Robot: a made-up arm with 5 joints. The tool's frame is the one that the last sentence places.
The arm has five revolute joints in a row. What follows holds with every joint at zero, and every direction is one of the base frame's.
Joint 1 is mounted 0.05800 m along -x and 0.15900 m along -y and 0.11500 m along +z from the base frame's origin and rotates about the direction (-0.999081, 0.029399, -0.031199).
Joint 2 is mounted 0.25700 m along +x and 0.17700 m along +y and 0.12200 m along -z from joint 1 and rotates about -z.
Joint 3 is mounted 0.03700 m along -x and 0.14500 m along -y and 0.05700 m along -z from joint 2 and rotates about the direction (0.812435, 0.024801, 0.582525).
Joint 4 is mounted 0.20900 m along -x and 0.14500 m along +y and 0.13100 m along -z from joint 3 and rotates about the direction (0.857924, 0.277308, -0.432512).
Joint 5 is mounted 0.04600 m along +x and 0.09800 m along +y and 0.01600 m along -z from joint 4 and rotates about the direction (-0.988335, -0.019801, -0.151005).
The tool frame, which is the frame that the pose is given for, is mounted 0.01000 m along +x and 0.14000 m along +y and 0.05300 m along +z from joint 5; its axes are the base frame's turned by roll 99.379, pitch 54.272 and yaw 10.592 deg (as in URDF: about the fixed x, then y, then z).
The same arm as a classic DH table. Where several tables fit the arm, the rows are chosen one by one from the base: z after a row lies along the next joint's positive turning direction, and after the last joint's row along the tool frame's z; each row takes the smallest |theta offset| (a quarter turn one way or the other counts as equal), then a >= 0, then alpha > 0; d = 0 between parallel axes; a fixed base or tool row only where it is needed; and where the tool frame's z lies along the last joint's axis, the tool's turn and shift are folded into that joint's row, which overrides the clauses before.
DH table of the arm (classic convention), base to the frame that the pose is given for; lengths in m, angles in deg. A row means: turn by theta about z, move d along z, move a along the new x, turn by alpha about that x. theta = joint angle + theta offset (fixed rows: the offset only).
base (fixed): a -0.1606; alpha -91.79; d 0.1167; theta_offset 88.31
joint 1: a 0.1845; alpha -88.21; d -0.1985; theta_offset 0
joint 2: a -0.1438; alpha -125.63; d 0.1572; theta_offset -3.43
joint 3: a 0.1488; alpha 63.13; d -0.3089; theta_offset 16.34
joint 4: a 0.0782; alpha 142.01; d 0.1347; theta_offset 12.9
joint 5: a 0.0364; alpha 90.95; d 0.0112; theta_offset -70.68
tool (fixed): a 0; alpha 0; d -0.1441; theta_offset -153.46

